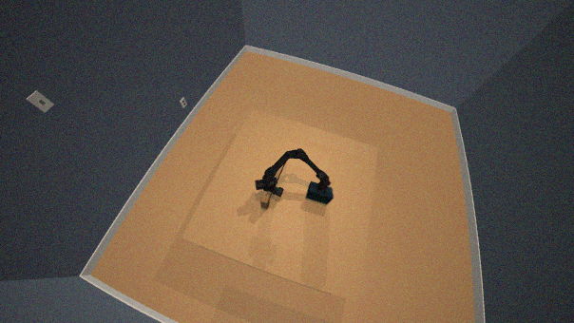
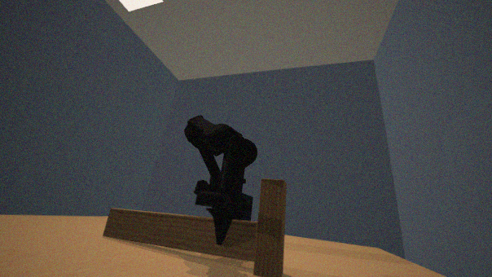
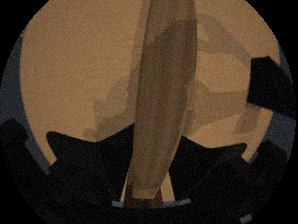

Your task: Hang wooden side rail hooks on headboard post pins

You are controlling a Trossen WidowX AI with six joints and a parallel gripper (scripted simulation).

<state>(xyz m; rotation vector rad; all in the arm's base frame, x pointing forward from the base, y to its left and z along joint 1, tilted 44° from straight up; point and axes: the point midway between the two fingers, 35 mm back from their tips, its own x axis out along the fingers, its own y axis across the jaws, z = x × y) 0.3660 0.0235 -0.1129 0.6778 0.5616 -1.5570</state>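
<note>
My gripper tip is now 1 cm short of the headboard post, 10 cm to the right of it and 5 cm below it.
</note>
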